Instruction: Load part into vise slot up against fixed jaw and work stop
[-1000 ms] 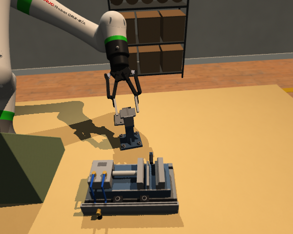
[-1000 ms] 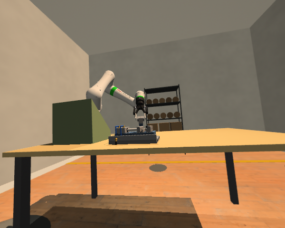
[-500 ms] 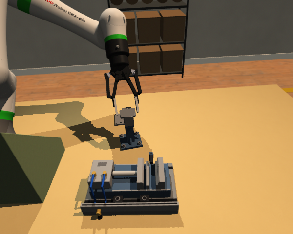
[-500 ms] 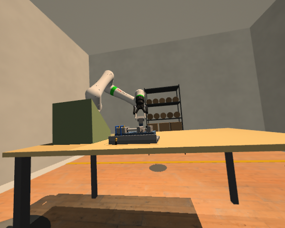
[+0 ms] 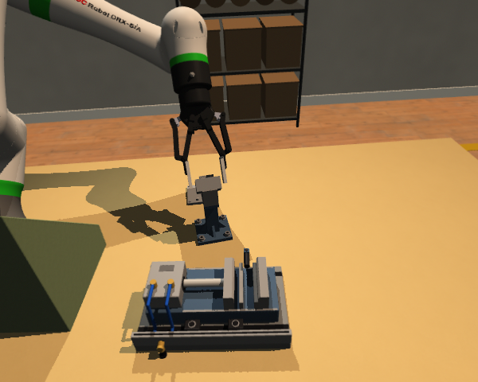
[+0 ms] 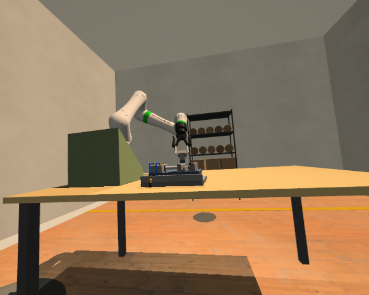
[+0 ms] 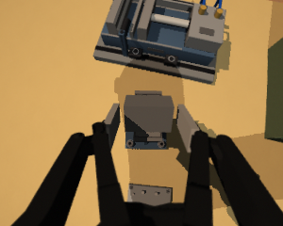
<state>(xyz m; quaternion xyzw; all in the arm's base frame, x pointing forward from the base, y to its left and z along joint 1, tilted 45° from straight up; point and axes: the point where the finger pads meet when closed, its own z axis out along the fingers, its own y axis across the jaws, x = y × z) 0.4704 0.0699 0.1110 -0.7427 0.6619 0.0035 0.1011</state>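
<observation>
Now: the part 20 mm to the right of my hand and 20 mm below it. The rest, counted from my hand: infeed plate: 170 mm below, 150 mm to the left, 30 mm behind; then V-block post: 120 mm below, 10 mm to the right; then work stop: 200 mm to the right, 90 mm below, 80 mm ahead.
</observation>
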